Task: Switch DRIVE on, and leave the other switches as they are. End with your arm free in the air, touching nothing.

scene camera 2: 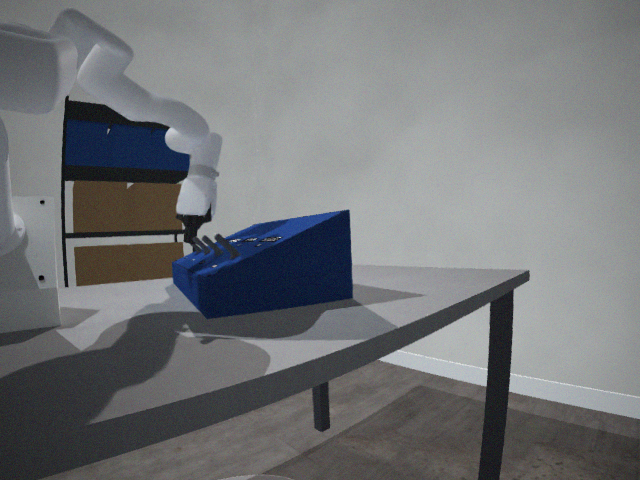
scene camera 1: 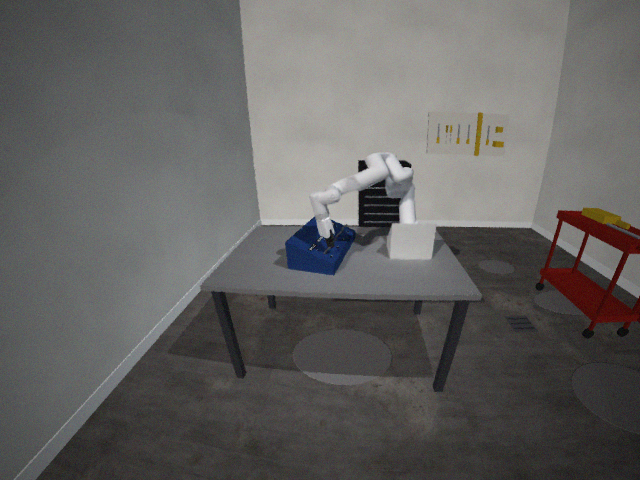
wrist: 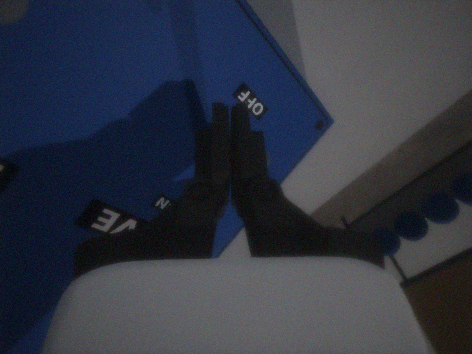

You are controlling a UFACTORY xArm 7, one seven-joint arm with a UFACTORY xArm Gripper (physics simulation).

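Places are measured from the arm's base along level axes (x ahead, y left, z up), in metres.
Pixels of known places: gripper, fingertip midpoint: (scene camera 2: 189, 243) (scene camera 1: 331, 247) (wrist: 228, 124); arm's base, link origin: (scene camera 1: 408, 230).
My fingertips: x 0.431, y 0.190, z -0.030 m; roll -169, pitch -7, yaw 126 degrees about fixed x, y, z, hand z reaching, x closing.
For each thing: its middle in the pictures, then the offset to it from my fingertips. "*": a spot on its surface instead. Level surfaces: height alone.
- blue switch box, body centre: (scene camera 2: 243, 264) (scene camera 1: 323, 243) dx +0.067, dy -0.173, dz -0.053 m
- OFF label, surface spot: (wrist: 250, 101) * dx -0.003, dy +0.023, dz -0.039 m
- DRIVE label, body centre: (wrist: 143, 234) dx +0.100, dy +0.004, dz +0.001 m
- grey table, surface height: dz -0.112 m
The blue switch box (scene camera 1: 310, 259) (scene camera 2: 279, 279) (wrist: 90, 55) has a sloped top with dark levers. Three levers (scene camera 2: 227, 246) (scene camera 2: 212, 245) (scene camera 2: 199, 244) show in scene camera 2, leaning alike. My gripper (scene camera 1: 330, 243) (scene camera 2: 190, 239) (wrist: 228, 124) is shut and empty, low over the box at its far-end switch. In the wrist view its tips are beside the OFF label (wrist: 250, 101). The ON label (wrist: 162, 202) and the DRIVE label (wrist: 112, 219) are partly hidden by the left finger. The DRIVE lever is hidden behind the fingers there, so its position and any contact cannot be told.
The box stands on the grey table (scene camera 1: 361, 281) (scene camera 2: 310, 356). The arm's white base block (scene camera 1: 412, 241) stands to the right in scene camera 1. A shelf rack (scene camera 2: 64, 206) stands behind the arm. A red cart (scene camera 1: 584, 297) stands on the floor at the right.
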